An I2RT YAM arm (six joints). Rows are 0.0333 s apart.
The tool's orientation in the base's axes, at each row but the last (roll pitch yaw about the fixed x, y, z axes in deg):
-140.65, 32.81, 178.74
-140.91, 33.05, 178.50
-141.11, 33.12, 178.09
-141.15, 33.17, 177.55
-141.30, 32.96, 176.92
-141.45, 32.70, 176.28
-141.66, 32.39, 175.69
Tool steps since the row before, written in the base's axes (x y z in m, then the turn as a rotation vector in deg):
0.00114, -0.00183, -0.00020, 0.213, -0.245, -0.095
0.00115, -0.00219, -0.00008, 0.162, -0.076, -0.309
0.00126, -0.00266, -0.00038, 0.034, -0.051, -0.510
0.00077, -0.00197, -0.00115, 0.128, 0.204, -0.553
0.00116, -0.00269, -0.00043, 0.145, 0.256, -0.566
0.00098, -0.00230, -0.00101, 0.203, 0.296, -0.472
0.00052, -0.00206, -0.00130, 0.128, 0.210, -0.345
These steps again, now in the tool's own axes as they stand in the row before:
-0.00088, -0.00088, 0.00177, -0.132, -0.060, 0.306
-0.00097, -0.00122, 0.00192, 0.031, 0.164, 0.316
-0.00092, -0.00137, 0.00246, 0.249, 0.242, 0.379
-0.00009, -0.00061, 0.00233, 0.203, 0.494, 0.280
-0.00086, -0.00138, 0.00248, 0.198, 0.547, 0.262
-0.00040, -0.00084, 0.00253, 0.101, 0.551, 0.196
0.00013, -0.00068, 0.00239, 0.090, 0.390, 0.140

